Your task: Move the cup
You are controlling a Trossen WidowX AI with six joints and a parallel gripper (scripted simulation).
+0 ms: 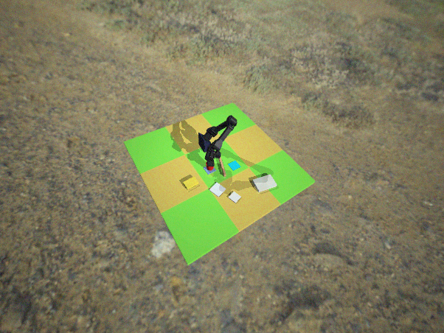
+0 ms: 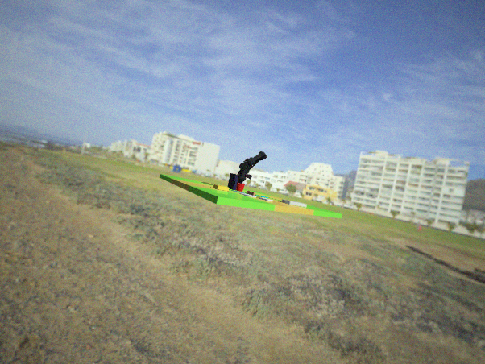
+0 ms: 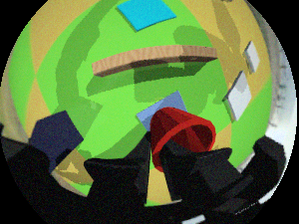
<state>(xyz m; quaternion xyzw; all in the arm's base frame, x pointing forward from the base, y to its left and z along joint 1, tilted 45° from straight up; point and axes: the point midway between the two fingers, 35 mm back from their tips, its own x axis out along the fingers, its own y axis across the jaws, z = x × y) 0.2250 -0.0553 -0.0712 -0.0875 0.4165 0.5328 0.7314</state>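
My gripper tip is now 11 cm short of the cyan pad, 20 cm to the right of it and 6 cm above it. From my gripper tip the other things lie so: wooden stick 7 cm ahead, 9 cm to the left, 4 cm below; then red cup 3 cm ahead, 2 cm to the right; then yellow block 7 cm ahead, 24 cm to the right, 3 cm below.
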